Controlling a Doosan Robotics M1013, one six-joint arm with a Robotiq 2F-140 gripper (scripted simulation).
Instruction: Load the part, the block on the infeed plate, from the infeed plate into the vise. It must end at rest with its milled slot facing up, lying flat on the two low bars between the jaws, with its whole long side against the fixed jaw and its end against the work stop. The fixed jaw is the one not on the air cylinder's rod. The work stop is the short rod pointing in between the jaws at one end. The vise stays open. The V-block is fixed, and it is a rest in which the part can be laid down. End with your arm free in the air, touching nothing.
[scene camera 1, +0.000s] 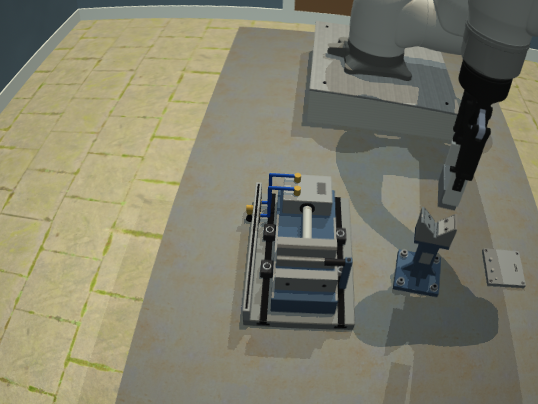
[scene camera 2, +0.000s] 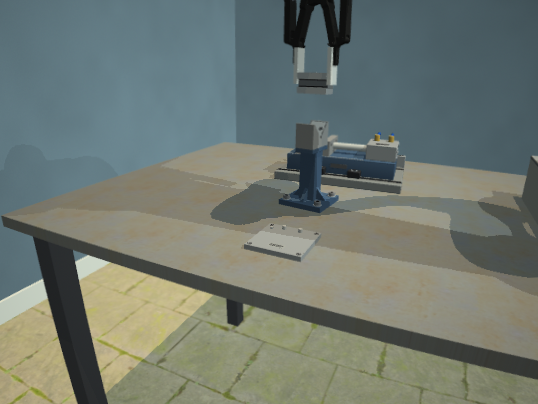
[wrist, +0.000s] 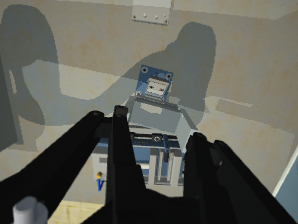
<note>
In view: my gripper (scene camera 1: 450, 188), an air cylinder (scene camera 1: 323, 203), a fixed jaw (scene camera 1: 300, 280), a blue pedestal (scene camera 2: 310, 164), a moving jaw (scene camera 1: 286, 246) and a rail (scene camera 1: 246, 312).
My gripper also shows in scene camera 2 (scene camera 2: 314, 84) and in the wrist view (wrist: 155, 111).
</note>
